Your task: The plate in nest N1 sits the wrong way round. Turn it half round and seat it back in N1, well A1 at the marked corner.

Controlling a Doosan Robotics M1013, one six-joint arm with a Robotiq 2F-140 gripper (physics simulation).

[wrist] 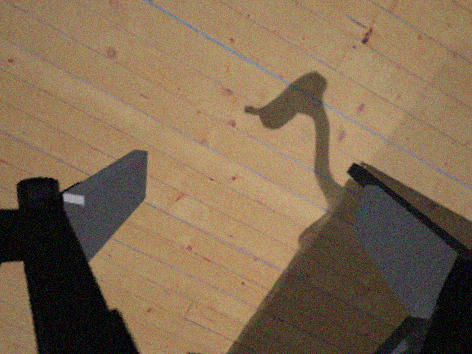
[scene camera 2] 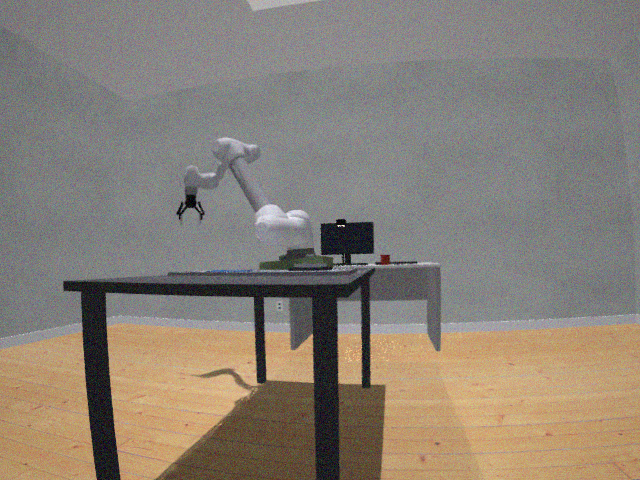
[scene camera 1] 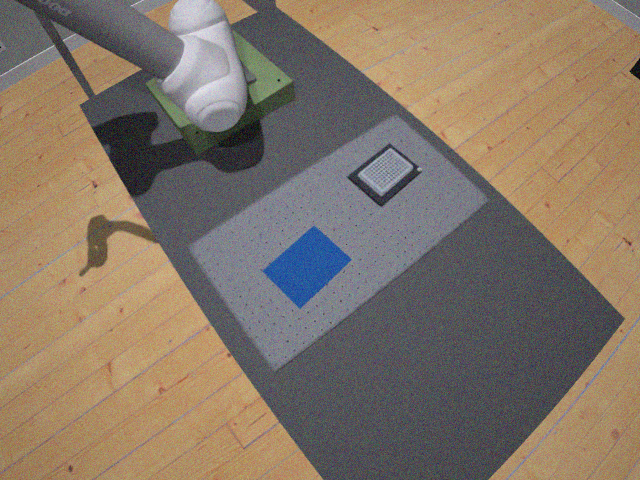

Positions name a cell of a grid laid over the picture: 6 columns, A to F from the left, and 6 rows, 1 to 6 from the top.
Scene:
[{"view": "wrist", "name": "my gripper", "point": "D4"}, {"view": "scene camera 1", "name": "white well plate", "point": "D3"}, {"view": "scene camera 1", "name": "blue rectangle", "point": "C4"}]

